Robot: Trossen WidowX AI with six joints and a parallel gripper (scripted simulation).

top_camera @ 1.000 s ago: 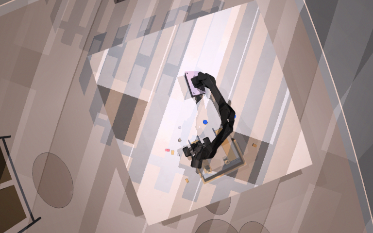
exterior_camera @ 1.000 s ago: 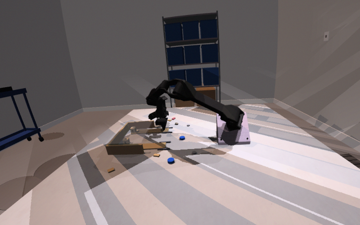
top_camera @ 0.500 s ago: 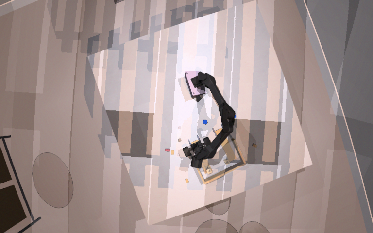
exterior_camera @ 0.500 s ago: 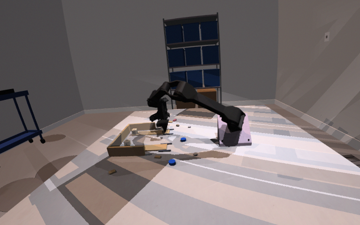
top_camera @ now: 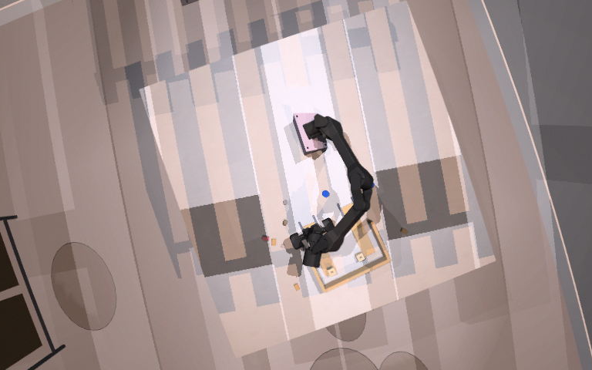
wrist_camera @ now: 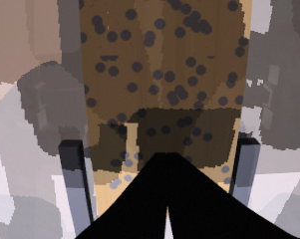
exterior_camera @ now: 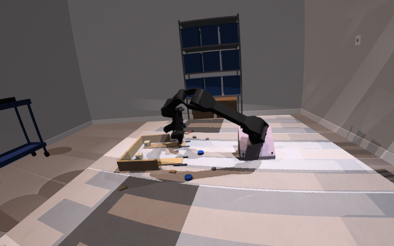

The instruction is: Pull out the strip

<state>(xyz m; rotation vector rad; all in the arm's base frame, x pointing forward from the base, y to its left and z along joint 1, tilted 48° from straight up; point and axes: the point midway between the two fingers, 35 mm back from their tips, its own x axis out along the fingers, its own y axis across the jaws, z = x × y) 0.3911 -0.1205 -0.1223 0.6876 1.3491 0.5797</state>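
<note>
The strip lies 9 cm ahead of my gripper tip.
</note>
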